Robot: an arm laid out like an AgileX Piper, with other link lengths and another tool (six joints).
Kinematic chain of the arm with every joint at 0, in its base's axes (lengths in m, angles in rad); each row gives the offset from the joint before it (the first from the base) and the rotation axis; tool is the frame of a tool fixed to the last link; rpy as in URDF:
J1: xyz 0 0 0.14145 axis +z
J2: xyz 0 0 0 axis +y
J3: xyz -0.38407 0 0.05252 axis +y
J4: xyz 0.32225 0 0.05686 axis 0.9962 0 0.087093
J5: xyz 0 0 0 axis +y
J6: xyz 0.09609 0 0.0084 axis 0.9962 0 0.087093
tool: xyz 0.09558 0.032 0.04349 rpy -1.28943 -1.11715 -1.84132
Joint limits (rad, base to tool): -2.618..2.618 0..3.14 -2.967..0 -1.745..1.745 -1.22..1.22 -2.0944..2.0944
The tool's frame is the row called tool.
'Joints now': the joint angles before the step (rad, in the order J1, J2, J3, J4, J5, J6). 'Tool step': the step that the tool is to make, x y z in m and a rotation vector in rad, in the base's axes. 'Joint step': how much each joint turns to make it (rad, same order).
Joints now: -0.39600, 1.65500, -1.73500, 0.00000, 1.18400, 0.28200
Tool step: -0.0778, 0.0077, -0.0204, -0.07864, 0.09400, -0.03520
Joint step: -0.00596, -0.18604, 0.25108, -0.11802, -0.00804, 0.01605
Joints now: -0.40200, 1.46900, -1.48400, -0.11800, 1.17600, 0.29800
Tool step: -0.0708, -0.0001, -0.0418, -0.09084, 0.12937, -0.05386
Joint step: 0.00006, -0.14393, 0.23984, -0.15702, -0.00290, 0.05204
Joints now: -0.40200, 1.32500, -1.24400, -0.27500, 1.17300, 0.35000
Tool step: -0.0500, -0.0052, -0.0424, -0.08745, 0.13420, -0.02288
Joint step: -0.00017, -0.07794, 0.17997, -0.14496, -0.00210, 0.03385
